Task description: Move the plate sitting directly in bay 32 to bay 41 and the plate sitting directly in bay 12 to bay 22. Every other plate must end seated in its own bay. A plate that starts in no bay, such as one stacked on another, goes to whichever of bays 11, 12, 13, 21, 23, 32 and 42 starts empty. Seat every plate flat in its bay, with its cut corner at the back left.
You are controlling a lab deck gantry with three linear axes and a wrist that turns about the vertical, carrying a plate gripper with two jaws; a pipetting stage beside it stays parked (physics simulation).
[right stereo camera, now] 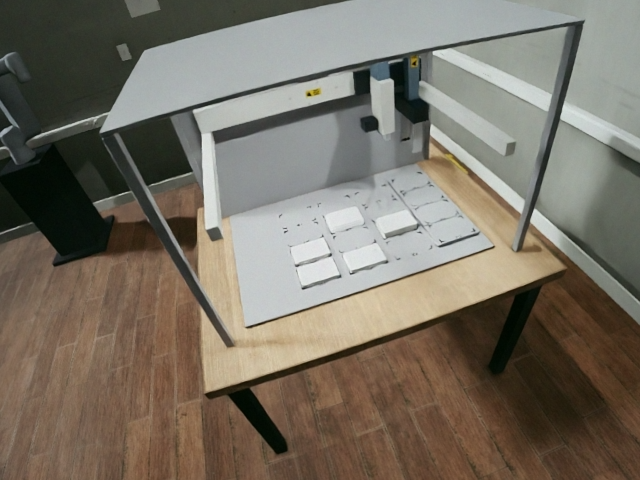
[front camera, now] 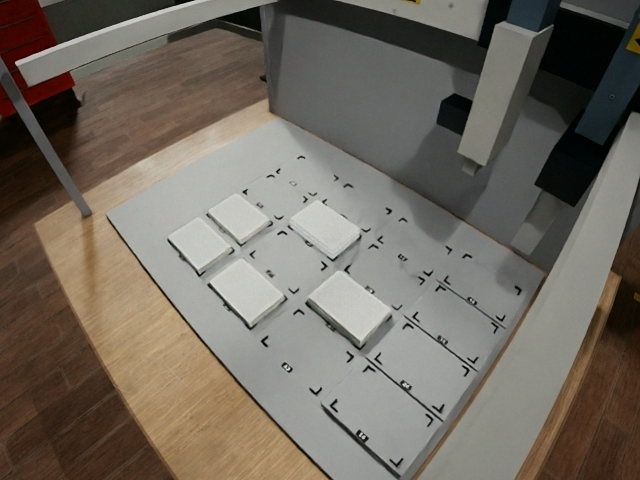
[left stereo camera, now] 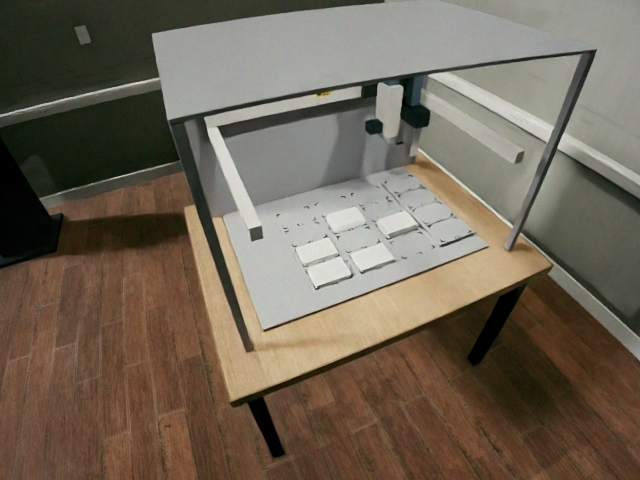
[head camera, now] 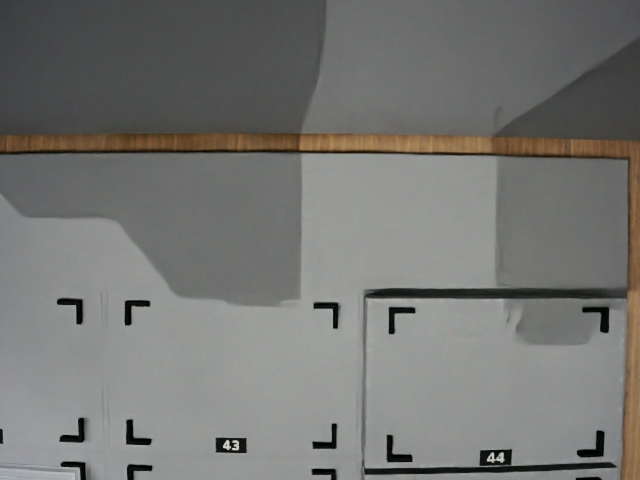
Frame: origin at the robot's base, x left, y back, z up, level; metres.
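Where they show: gripper, between the fingertips: (right stereo camera: 411,145) (front camera: 531,231) (left stereo camera: 406,149); robot's base, origin of its link: (right stereo camera: 303,288) (front camera: 168,240) (left stereo camera: 316,289).
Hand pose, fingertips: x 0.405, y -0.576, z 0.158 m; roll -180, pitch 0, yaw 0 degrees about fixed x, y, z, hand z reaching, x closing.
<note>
Each offset is from my fingertips to the centre of the thing. "pt": to the spot under its first point.
In the front view white plates lie in bay 11 {pt dz -0.144, dx -0.362, dy +0.504 m} (front camera: 200,243), bay 21 {pt dz -0.144, dx -0.259, dy +0.501 m} (front camera: 239,218) and bay 12 {pt dz -0.144, dx -0.362, dy +0.341 m} (front camera: 247,290). The plate in bay 32 {pt dz -0.131, dx -0.150, dy +0.346 m} (front camera: 324,224) (left stereo camera: 346,219) (right stereo camera: 344,219) shows layered edges, and the plate in bay 23 {pt dz -0.131, dx -0.257, dy +0.182 m} (front camera: 349,304) (left stereo camera: 397,223) (right stereo camera: 396,222) looks thick; I cannot tell if either is a stack. Bays 13, 22 {pt dz -0.158, dx -0.256, dy +0.356 m} (front camera: 284,258), 31, 41, 42 and 43 show bare. Cut corners are too small to tell. My gripper (left stereo camera: 406,143) (right stereo camera: 412,140) hangs high at the back right, jaws apart, holding nothing; one pale jaw (front camera: 537,222) shows in the front view.
The parked pipetting stage (front camera: 504,93) (left stereo camera: 388,109) (right stereo camera: 382,105) hangs beside the gripper on its left. A raised block {pt dz -0.144, dx -0.040, dy +0.025 m} (head camera: 491,382) carries bays 14 to 44 along the right. Pale side rails (left stereo camera: 235,180) run above both sides, and a back panel (front camera: 361,93) stands behind the deck.
</note>
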